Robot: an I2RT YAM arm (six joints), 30 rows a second.
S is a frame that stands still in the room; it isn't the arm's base.
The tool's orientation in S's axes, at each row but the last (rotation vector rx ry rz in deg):
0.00 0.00 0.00
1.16 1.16 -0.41
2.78 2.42 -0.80
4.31 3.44 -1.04
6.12 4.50 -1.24
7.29 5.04 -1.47
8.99 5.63 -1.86
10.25 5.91 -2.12
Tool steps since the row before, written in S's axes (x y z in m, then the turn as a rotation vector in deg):
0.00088 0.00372 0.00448 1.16 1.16 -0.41
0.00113 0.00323 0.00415 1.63 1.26 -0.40
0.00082 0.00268 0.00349 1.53 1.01 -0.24
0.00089 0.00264 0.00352 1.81 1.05 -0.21
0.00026 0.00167 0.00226 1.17 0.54 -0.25
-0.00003 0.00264 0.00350 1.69 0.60 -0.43
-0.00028 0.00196 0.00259 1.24 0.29 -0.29
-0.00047 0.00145 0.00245 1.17 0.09 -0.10
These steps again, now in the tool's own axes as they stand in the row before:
0.00088 0.00372 0.00448 1.16 1.16 -0.41
0.00102 0.00332 0.00411 1.63 1.26 -0.39
0.00064 0.00286 0.00339 1.53 1.02 -0.22
0.00063 0.00291 0.00336 1.80 1.07 -0.18
0.00005 0.00191 0.00208 1.18 0.54 -0.22
-0.00039 0.00306 0.00312 1.71 0.59 -0.36
-0.00059 0.00232 0.00221 1.26 0.29 -0.21
-0.00077 0.00183 0.00209 1.17 0.12 0.00

